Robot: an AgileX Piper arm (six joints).
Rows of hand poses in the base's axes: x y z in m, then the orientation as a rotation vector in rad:
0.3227, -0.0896, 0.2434, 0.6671, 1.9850, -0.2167
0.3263, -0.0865, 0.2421, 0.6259, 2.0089, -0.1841
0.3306, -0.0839, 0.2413, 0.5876, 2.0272, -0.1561
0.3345, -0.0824, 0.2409, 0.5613, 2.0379, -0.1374
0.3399, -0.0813, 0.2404, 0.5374, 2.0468, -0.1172
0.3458, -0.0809, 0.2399, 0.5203, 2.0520, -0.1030
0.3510, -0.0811, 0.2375, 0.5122, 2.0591, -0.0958
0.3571, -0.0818, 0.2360, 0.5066, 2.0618, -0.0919
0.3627, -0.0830, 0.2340, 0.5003, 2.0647, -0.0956
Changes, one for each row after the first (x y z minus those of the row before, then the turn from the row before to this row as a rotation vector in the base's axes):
0.0036, 0.0031, -0.0013, 0.0082, 0.0092, 0.0461
0.0043, 0.0026, -0.0008, 0.0055, 0.0063, 0.0411
0.0039, 0.0015, -0.0004, 0.0031, 0.0030, 0.0277
0.0054, 0.0011, -0.0005, 0.0049, 0.0015, 0.0263
0.0059, 0.0004, -0.0005, 0.0032, 0.0002, 0.0185
0.0052, -0.0002, -0.0024, 0.0027, 0.0045, 0.0096
0.0061, -0.0007, -0.0015, 0.0007, 0.0012, 0.0059
0.0056, -0.0012, -0.0020, -0.0048, 0.0029, 0.0034

